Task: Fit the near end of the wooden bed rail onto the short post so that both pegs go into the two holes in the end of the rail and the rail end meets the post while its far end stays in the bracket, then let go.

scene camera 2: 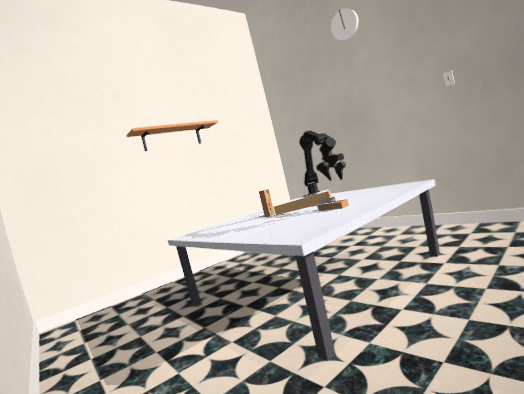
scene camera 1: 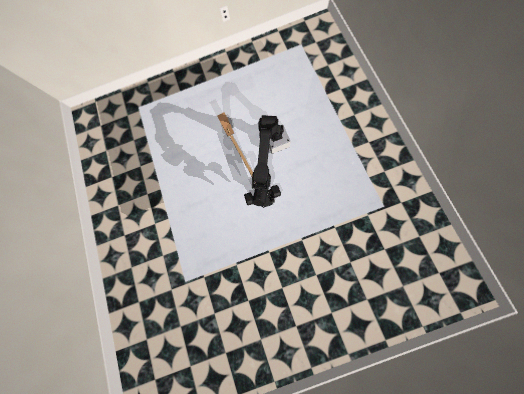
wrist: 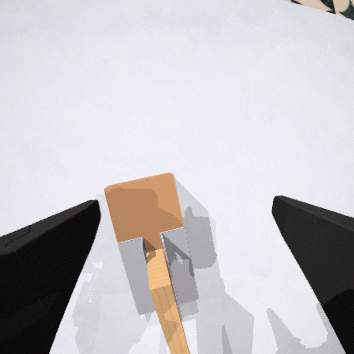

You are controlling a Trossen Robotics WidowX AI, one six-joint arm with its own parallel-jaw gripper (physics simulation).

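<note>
The wooden rail slopes up from the upright wooden post at its far end. In the wrist view its near end lies between two grey walls beside the orange-brown short post. In scene camera 2 that end stands higher than the short post. The pegs, the holes and the seating of the far end cannot be made out. My gripper is open and empty, above the short post; its fingers stand wide on either side in the wrist view.
The arm's base stands on the white table, to the right of the rail in scene camera 1. A pale block is beside the base. A wooden shelf hangs on the wall.
</note>
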